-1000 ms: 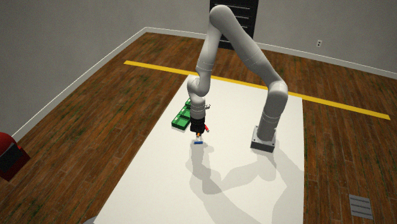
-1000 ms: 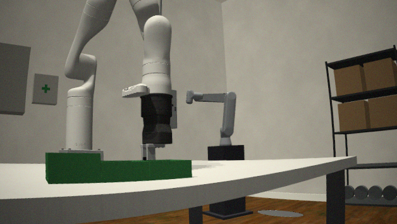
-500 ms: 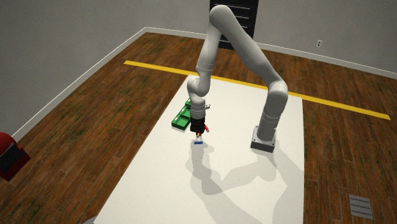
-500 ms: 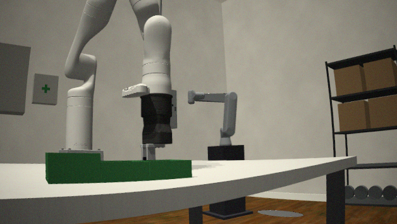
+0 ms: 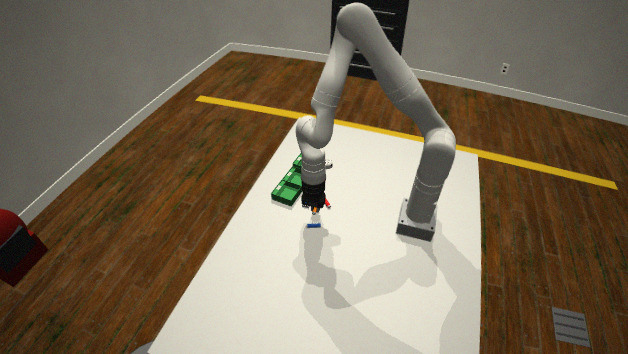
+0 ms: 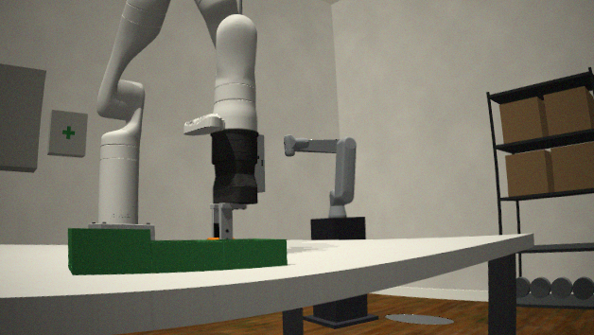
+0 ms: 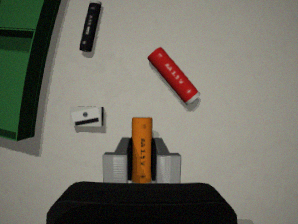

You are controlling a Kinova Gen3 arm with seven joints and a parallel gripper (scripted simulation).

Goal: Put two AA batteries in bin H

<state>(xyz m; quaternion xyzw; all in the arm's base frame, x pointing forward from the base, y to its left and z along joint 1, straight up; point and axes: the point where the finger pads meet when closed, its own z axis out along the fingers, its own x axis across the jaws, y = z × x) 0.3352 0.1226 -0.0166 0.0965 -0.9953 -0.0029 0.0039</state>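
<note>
The pale piece lies 4 cm ahead of my hand, 2 cm to the right of it and 3 cm below it. The rest, counted from my hand: red battery (1 cm behind, 6 cm to the right, 3 cm below); then blue battery (2 cm behind, 6 cm to the left, 3 cm below); then orange AA battery (1 cm below).
</note>
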